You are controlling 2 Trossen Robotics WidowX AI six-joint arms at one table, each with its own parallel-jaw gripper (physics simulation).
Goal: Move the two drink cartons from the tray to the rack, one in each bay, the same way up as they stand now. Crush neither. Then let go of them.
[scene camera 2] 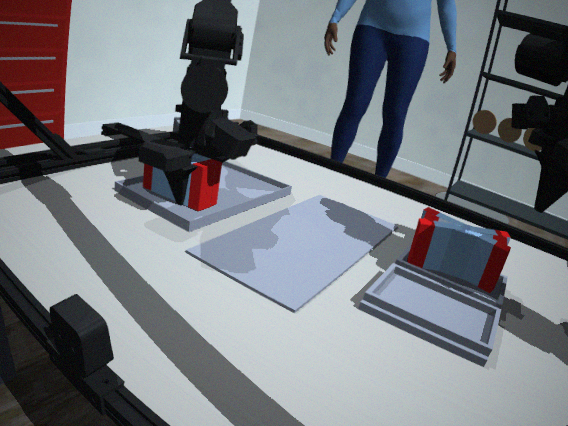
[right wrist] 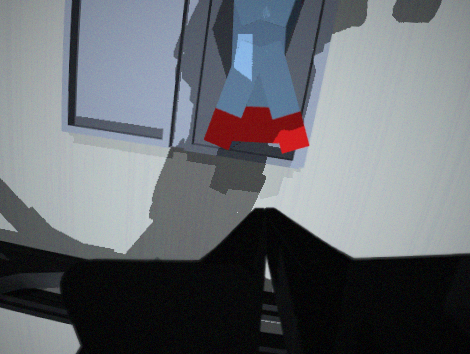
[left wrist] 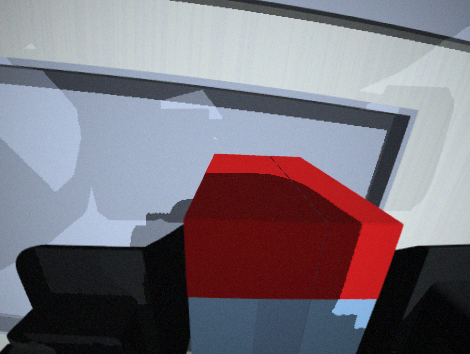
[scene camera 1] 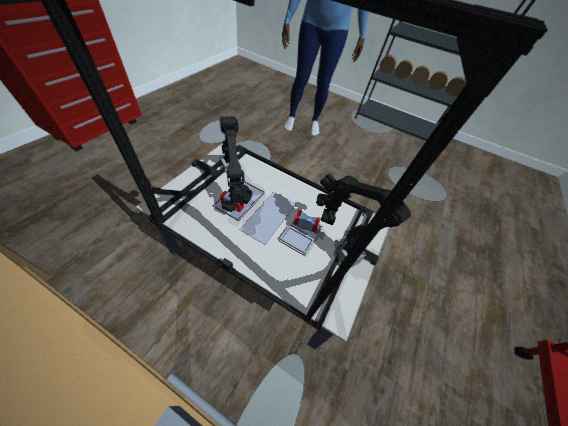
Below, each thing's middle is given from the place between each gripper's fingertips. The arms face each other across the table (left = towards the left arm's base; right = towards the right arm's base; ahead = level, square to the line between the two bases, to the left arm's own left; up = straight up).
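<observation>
From my left hand: flat grey mat [scene camera 2: 289, 257], 100 mm ahead, 170 mm to the right; shallow grey tray [scene camera 2: 240, 189], 60 mm ahead, 30 mm to the left.
From my right hand: flat grey mat, 130 mm below, 130 mm behind, 260 mm to the left; shallow grey tray, 130 mm below, 170 mm behind, 460 mm to the left.
</observation>
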